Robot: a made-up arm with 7 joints. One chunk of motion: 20 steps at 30 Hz.
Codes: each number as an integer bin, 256 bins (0 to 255) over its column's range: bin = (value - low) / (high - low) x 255, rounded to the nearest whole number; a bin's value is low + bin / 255 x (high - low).
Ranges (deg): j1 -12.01..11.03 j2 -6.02..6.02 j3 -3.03..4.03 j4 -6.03..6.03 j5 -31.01..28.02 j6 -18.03..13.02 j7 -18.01..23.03
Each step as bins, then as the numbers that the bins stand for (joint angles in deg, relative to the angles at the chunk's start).
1 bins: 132 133 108 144 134 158 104
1 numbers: -0.08 0.26 -0.04 0.78 0.01 1.21 -1.27
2 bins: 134 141 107 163 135 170 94
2 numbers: 0.10 0.64 -0.07 1.68 0.24 2.67 -2.88
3 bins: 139 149 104 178 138 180 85
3 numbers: 0.55 1.02 -0.15 2.39 0.94 3.89 -4.33
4 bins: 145 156 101 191 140 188 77
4 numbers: 1.09 1.35 -0.23 3.00 1.40 4.86 -5.62
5 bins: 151 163 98 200 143 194 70
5 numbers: 1.63 1.68 -0.32 3.43 2.09 5.59 -6.74
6 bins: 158 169 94 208 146 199 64
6 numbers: 2.27 1.96 -0.43 3.81 2.79 6.20 -7.71
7 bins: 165 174 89 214 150 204 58
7 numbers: 2.90 2.20 -0.57 4.09 3.71 6.81 -8.68
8 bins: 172 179 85 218 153 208 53
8 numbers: 3.53 2.43 -0.68 4.28 4.41 7.30 -9.48
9 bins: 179 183 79 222 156 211 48
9 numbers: 4.16 2.62 -0.84 4.47 5.10 7.66 -10.28
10 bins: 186 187 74 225 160 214 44
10 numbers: 4.80 2.81 -0.98 4.61 6.03 8.03 -10.93
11 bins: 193 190 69 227 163 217 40
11 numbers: 5.43 2.95 -1.12 4.71 6.72 8.39 -11.57
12 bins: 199 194 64 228 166 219 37
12 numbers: 5.97 3.14 -1.26 4.75 7.42 8.64 -12.06
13 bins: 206 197 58 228 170 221 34
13 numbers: 6.60 3.28 -1.42 4.75 8.34 8.88 -12.54
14 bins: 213 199 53 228 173 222 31
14 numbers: 7.24 3.38 -1.56 4.75 9.04 9.00 -13.02
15 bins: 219 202 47 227 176 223 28
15 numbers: 7.78 3.52 -1.73 4.71 9.73 9.12 -13.50
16 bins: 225 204 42 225 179 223 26
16 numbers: 8.32 3.61 -1.87 4.61 10.43 9.12 -13.83
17 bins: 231 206 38 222 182 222 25
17 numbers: 8.86 3.71 -1.98 4.47 11.12 9.00 -13.99
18 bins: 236 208 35 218 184 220 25
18 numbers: 9.31 3.80 -2.06 4.28 11.58 8.76 -13.99
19 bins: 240 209 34 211 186 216 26
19 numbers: 9.67 3.85 -2.09 3.95 12.05 8.27 -13.83
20 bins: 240 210 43 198 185 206 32
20 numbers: 9.67 3.90 -1.84 3.33 11.82 7.05 -12.86
